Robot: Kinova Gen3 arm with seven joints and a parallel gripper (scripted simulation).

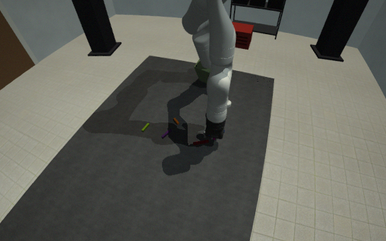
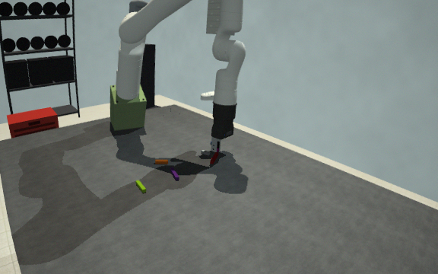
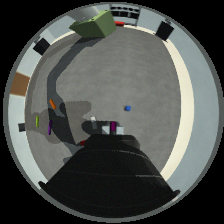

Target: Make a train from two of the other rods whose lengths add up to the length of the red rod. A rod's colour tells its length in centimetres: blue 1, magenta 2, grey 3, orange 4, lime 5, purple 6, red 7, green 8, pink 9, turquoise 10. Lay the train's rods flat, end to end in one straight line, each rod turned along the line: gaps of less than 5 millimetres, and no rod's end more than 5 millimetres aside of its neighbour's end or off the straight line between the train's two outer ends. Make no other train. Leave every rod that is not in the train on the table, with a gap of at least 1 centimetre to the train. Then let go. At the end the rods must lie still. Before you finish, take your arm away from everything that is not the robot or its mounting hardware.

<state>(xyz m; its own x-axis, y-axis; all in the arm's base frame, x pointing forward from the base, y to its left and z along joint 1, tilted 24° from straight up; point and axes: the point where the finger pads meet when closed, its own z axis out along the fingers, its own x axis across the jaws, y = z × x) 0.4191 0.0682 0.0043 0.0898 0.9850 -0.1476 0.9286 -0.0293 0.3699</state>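
My gripper is now 5 cm to the left of the grey rod, 1 cm past it and 1 cm above it. Also, from my hand: blue rod 4 cm to the left, 4 cm behind, 1 cm below; magenta rod 1 cm below; red rod 6 cm to the right, 4 cm ahead, 1 cm below.
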